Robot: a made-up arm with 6 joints.
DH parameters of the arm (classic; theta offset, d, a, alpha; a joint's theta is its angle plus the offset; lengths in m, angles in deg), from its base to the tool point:
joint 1: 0 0.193 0 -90
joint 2: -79.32 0 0.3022 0
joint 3: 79.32 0 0.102 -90
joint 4: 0 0.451 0 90
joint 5: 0 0 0.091 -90
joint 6: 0 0.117 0 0
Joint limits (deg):
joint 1: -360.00..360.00
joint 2: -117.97..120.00
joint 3: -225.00..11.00
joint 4: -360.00..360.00
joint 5: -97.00..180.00
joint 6: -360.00..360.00
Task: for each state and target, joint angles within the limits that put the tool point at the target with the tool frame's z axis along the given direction. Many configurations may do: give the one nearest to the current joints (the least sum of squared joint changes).
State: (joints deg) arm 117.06 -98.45 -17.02 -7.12 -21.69 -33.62
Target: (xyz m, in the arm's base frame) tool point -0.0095 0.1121 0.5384 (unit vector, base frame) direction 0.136 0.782 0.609
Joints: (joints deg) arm 75.29 -117.30 0.60 -19.54 -11.55 -33.62
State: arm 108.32 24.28 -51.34 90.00 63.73 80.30
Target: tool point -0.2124 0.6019 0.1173 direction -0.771 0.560 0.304
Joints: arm 104.06 19.14 -56.91 141.30 78.05 80.30
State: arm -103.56 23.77 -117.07 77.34 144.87 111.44
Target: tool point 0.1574 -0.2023 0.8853 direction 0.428 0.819 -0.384
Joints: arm -82.67 -5.79 -126.56 113.18 144.89 111.44
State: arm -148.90 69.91 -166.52 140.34 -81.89 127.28
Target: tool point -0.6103 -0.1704 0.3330 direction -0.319 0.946 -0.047
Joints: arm -154.84 83.04 -183.34 91.50 -96.89 127.28
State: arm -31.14 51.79 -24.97 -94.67 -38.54 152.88
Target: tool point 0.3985 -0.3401 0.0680 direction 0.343 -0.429 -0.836
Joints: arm -50.13 9.28 -42.72 -78.71 0.68 152.88
